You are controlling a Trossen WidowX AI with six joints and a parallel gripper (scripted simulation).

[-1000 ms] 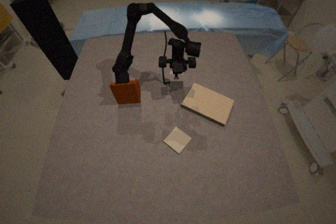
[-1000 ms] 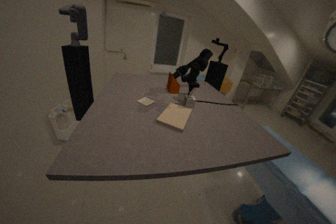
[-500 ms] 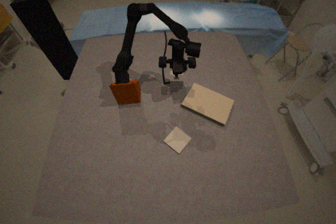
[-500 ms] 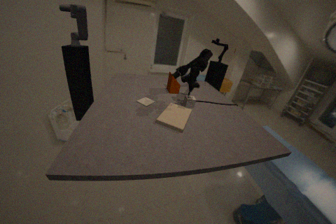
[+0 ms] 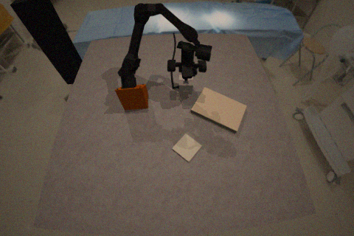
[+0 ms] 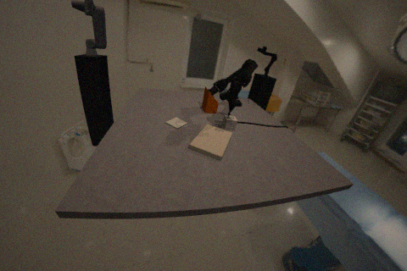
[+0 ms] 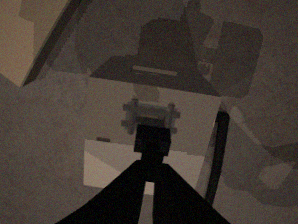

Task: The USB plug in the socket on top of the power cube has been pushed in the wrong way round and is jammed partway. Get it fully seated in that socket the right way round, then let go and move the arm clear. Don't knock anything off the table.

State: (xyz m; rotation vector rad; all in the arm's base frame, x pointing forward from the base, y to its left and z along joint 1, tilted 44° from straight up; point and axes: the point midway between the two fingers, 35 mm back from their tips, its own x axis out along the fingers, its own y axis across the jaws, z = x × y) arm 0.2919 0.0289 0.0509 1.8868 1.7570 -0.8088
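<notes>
Now: gripper tip 2 cm above the dark USB plug. Round my gripper tip: tan flat board 17 cm ahead, 15 cm to the right, 11 cm below; then small white square tile 34 cm to the right, 12 cm below, 4 cm behind.
</notes>
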